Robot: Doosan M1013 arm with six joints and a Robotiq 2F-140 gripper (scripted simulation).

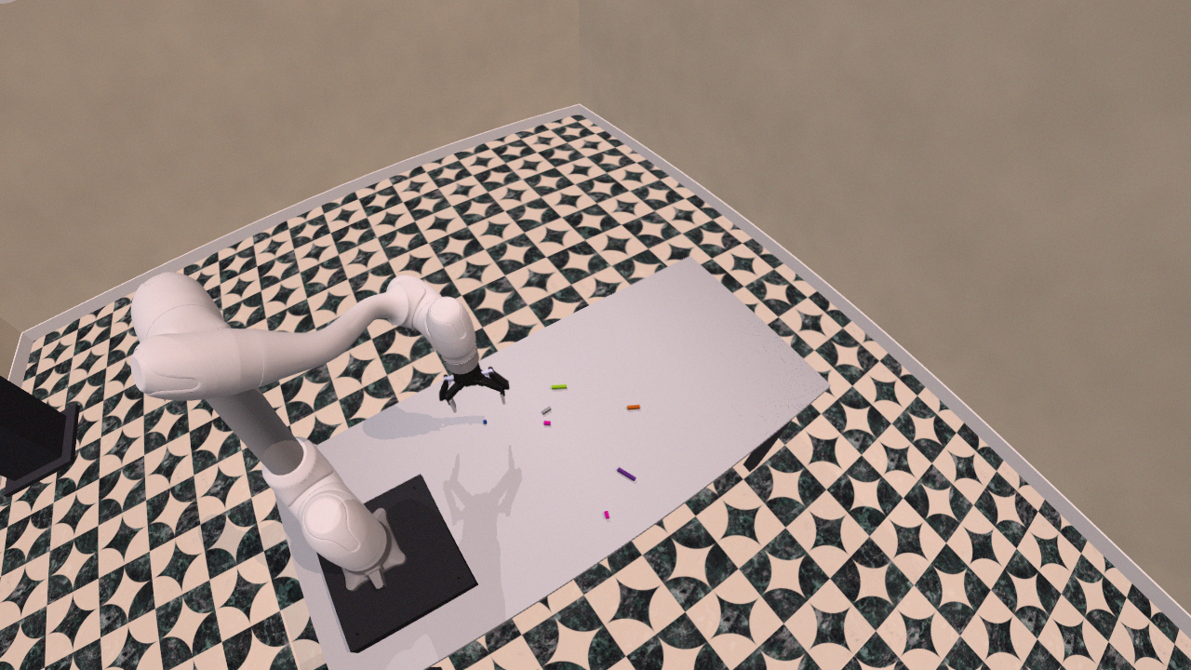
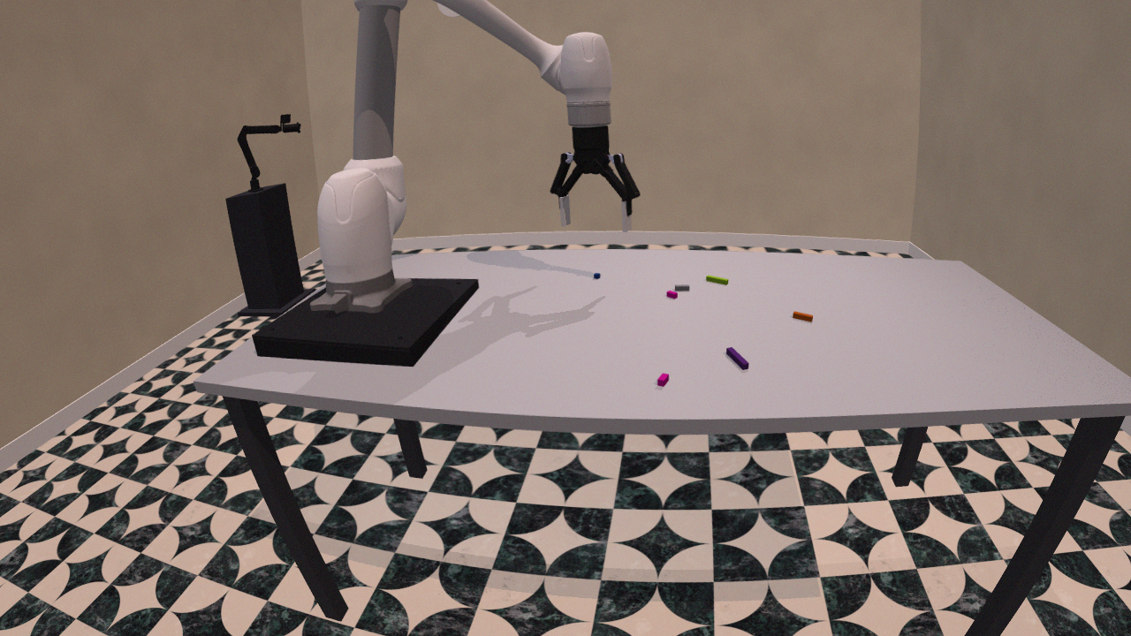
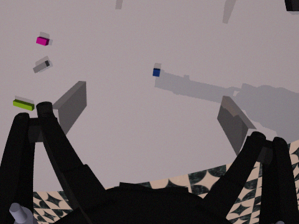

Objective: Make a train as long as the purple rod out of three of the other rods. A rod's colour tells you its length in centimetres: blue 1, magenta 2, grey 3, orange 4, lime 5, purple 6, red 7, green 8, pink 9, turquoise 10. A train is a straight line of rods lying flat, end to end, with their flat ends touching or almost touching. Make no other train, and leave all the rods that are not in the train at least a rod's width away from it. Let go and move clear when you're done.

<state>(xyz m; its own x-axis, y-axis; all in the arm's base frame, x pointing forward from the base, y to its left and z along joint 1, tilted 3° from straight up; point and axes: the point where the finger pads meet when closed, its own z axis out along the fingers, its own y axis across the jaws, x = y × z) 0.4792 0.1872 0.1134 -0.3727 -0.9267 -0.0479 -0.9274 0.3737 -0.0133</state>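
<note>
Right now the grey rod is 180 mm ahead of my hand, 120 mm below it and 70 mm to the right of it. Round my hand: purple rod (380 mm to the right, 260 mm ahead, 120 mm below); then lime rod (260 mm ahead, 120 mm below, 20 mm to the right); then small blue rod (120 mm below).
</note>
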